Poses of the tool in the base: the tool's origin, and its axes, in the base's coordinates. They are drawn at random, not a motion.
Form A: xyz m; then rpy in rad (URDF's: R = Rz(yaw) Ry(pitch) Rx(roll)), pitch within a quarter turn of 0, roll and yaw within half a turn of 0.
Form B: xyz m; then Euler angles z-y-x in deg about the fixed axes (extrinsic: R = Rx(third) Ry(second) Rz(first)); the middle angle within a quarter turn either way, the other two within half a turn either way. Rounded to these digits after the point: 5 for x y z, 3 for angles.
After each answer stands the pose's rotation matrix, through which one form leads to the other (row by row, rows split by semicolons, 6 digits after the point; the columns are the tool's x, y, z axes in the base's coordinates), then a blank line. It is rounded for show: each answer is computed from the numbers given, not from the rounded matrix.
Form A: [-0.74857, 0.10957, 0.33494, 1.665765, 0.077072, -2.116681]
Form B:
[-0.74857, 0.10957, 0.33494, 166.860, -57.890, -100.245]
-0.517633 -0.120839 -0.847026; -0.852131 -0.016278 0.523075; -0.076996 0.992539 -0.094544

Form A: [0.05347, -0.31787, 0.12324, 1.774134, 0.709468, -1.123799]
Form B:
[0.05347, -0.31787, 0.12324, -15.943, -70.057, 116.692]
0.327959 0.093687 -0.940035; -0.684165 -0.662615 -0.304730; -0.651430 0.743078 -0.153213

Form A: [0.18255, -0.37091, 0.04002, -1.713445, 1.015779, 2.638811]
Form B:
[0.18255, -0.37091, 0.04002, -119.818, -21.783, 94.627]
-0.461745 0.805654 -0.371098; 0.253923 -0.280801 -0.925567; -0.849891 -0.521606 -0.074915

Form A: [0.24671, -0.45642, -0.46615, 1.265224, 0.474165, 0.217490]
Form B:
[0.24671, -0.45642, -0.46615, -22.525, 19.871, 73.465]
0.868715 0.360271 0.339909; 0.191973 0.387712 -0.901569; -0.456596 0.848460 0.267649

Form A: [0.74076, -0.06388, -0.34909, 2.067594, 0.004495, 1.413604]
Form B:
[0.74076, -0.06388, -0.34909, -71.628, 60.220, 163.659]
0.156544 0.471355 0.867939; 0.987661 -0.070709 -0.139737; -0.004495 0.879104 -0.476608

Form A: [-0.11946, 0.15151, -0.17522, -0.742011, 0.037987, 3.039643]
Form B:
[-0.11946, 0.15151, -0.17522, 177.150, -5.545, 42.265]
-0.994090 -0.049487 -0.096624; 0.101700 -0.735896 -0.669414; -0.037978 -0.675284 0.736579

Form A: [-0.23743, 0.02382, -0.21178, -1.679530, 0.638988, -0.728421]
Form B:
[-0.23743, 0.02382, -0.21178, 40.669, 37.841, -96.333]
0.598996 -0.514649 0.613466; -0.534351 0.313683 0.784903; -0.596383 -0.797959 -0.087109

